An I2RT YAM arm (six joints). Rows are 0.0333 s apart.
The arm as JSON. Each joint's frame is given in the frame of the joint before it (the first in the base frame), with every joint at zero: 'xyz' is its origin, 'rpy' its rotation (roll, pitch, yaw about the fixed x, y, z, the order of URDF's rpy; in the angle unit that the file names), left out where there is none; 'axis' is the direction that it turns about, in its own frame. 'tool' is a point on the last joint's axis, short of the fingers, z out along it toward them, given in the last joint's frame.
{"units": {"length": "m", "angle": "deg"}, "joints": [
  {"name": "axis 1", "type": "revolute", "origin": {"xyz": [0.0, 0.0, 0.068], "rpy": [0.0, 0.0, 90.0]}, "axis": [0.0, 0.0, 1.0]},
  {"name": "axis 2", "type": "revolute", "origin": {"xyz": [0.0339, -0.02, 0.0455], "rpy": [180.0, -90.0, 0.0]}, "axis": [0.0, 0.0, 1.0]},
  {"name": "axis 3", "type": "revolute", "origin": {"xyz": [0.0, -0.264, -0.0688], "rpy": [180.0, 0.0, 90.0]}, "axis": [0.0, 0.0, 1.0]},
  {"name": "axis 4", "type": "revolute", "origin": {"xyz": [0.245, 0.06, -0.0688], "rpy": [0.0, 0.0, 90.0]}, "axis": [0.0, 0.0, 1.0]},
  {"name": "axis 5", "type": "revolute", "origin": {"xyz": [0.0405, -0.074, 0.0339], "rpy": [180.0, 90.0, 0.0]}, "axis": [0.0, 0.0, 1.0]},
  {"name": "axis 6", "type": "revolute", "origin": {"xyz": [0.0, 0.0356, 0.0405], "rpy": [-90.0, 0.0, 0.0]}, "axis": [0.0, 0.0, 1.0]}
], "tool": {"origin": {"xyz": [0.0, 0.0, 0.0], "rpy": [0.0, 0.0, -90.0]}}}
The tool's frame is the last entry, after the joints.
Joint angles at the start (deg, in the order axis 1, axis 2, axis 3, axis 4, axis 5, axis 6):
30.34 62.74 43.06 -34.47 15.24 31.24
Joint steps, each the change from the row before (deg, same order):
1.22 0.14 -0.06 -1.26 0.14 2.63
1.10 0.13 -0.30 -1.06 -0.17 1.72
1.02 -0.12 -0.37 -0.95 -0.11 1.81
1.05 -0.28 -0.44 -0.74 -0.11 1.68
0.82 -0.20 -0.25 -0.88 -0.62 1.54
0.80 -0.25 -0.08 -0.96 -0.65 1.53
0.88 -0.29 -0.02 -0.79 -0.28 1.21
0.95 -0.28 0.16 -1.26 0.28 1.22
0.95 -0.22 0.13 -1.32 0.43 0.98
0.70 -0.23 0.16 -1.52 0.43 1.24
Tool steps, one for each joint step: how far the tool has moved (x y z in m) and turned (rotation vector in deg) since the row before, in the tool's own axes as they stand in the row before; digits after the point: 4 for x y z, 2 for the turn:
0.0045 0.0025 -0.0004 0.14 1.27 1.28
0.0052 0.0018 0.0004 0.04 1.43 0.44
0.0050 0.0011 -0.0002 0.03 1.14 0.66
0.0050 0.0010 -0.0005 -0.12 0.90 0.58
0.0041 0.0008 -0.0006 -0.33 1.22 0.62
0.0035 0.0009 -0.0013 -0.39 1.14 0.66
0.0031 0.0011 -0.0016 -0.30 0.72 0.34
0.0030 0.0008 -0.0023 0.30 0.55 0.21
0.0031 0.0005 -0.0020 0.52 0.52 -0.07
0.0027 -0.0004 -0.0019 0.76 0.56 0.35

